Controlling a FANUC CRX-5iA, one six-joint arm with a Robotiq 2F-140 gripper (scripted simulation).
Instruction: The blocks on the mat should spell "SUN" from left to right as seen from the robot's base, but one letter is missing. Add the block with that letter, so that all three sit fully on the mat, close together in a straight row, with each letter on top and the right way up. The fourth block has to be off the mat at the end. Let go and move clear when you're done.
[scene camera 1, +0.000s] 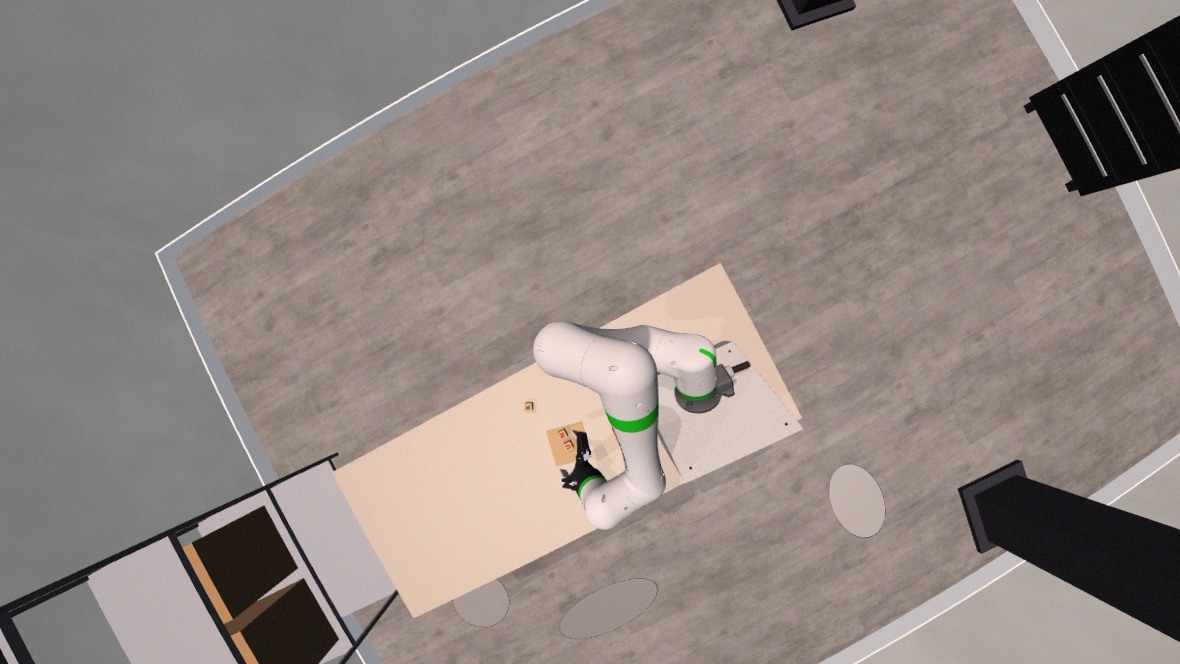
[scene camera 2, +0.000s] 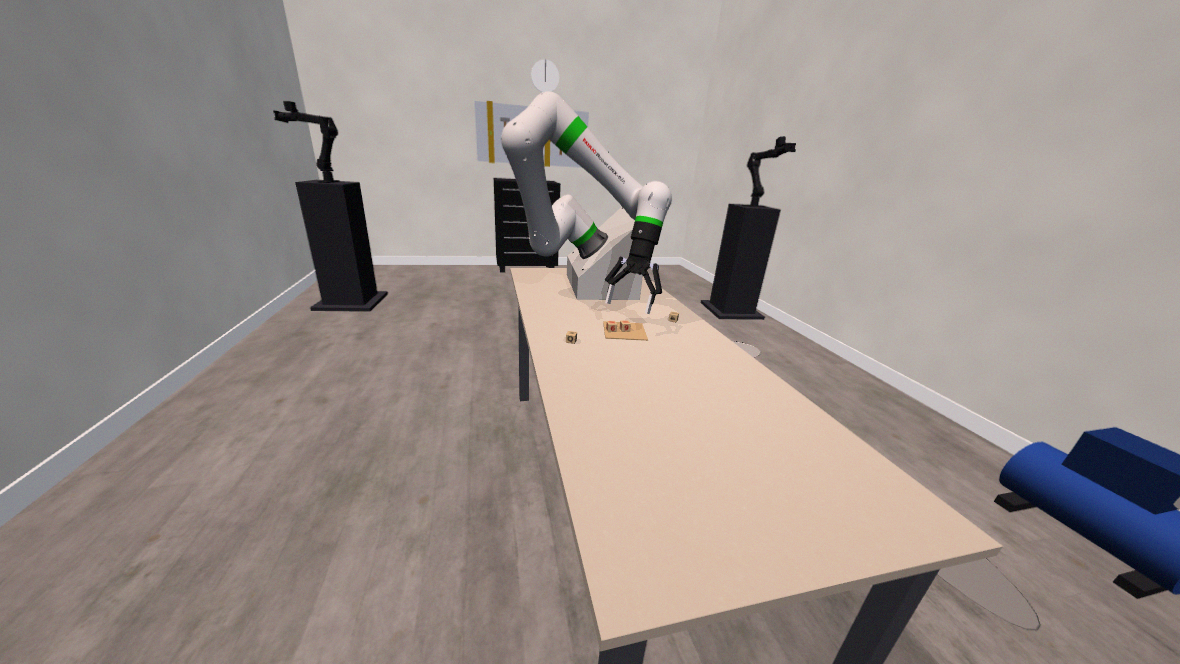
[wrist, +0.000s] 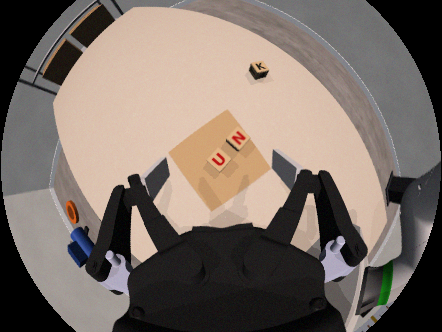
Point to my gripper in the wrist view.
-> At 220, 162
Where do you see my gripper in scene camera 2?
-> At 627, 308
